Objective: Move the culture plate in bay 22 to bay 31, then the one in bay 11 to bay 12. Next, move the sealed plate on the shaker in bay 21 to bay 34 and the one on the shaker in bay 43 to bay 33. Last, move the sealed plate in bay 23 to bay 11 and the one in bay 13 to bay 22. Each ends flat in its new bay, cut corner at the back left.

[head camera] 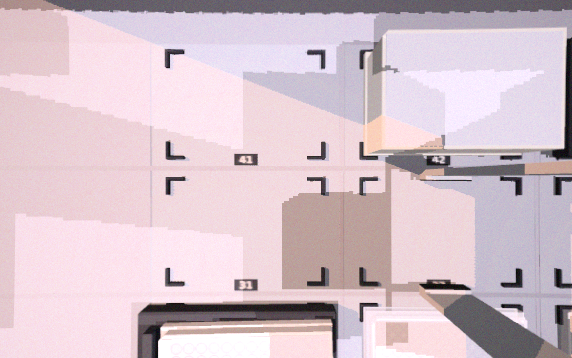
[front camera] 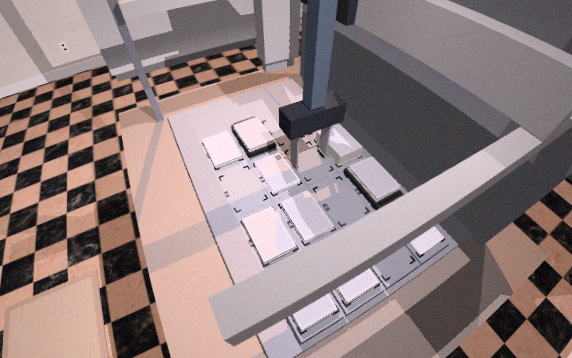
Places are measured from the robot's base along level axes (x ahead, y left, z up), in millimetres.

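Where they show: gripper, fingertip midpoint: point(head camera: 441, 232) point(front camera: 308, 159); robot's base at its link origin: point(front camera: 203, 143).
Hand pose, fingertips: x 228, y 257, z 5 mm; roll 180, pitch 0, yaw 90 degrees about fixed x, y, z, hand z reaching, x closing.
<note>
Each offset is from my fingertips to the top centre of the thing. "spot": to the spot under its first point.
My gripper point(front camera: 310, 159) point(head camera: 445, 231) is open and empty, low over bay 32. The culture plate {10 mm up, 0 mm ahead, 107 mm right} point(front camera: 277, 171) point(head camera: 415, 327) lies in bay 22, partly behind a jaw in the head view. The other culture plate {12 mm up, 164 mm back, 214 mm right} point(front camera: 223, 149) lies in bay 11. Bay 31 {spot: 4 mm down, 190 mm back, 21 mm right} point(head camera: 215, 255) and bay 12 {spot: 4 mm down, 3 mm back, 212 mm right} point(front camera: 242, 186) hold no plate. Sealed plates sit on the shaker in bay 21 {spot: 32 mm up, 149 mm back, 106 mm right} point(front camera: 254, 133) point(head camera: 215, 348) and on the shaker in bay 43 {spot: 32 mm up, 168 mm ahead, 108 mm left} point(front camera: 375, 177). Sealed plates lie in bay 23 {spot: 10 mm up, 174 mm ahead, 110 mm right} point(front camera: 307, 217) and bay 13 {spot: 10 mm up, 173 mm ahead, 215 mm right} point(front camera: 269, 235). Cut corners are too small to tell.
A tall pale box {37 mm up, 0 mm ahead, 107 mm left} point(front camera: 341, 145) point(head camera: 475, 90) stands in bay 42, just behind the rear jaw. Bay 41 {spot: 5 mm down, 190 mm back, 103 mm left} point(head camera: 215, 110) and bay 33 {spot: 5 mm down, 177 mm ahead, 8 mm left} point(front camera: 345, 202) hold nothing. A thick grey beam point(front camera: 370, 240) crosses the front view; more white plates {24 mm up, 328 mm ahead, 214 mm right} point(front camera: 315, 312) {24 mm up, 328 mm ahead, 107 mm right} point(front camera: 357, 286) {18 mm up, 328 mm ahead, 107 mm left} point(front camera: 427, 240) show beyond it.
</note>
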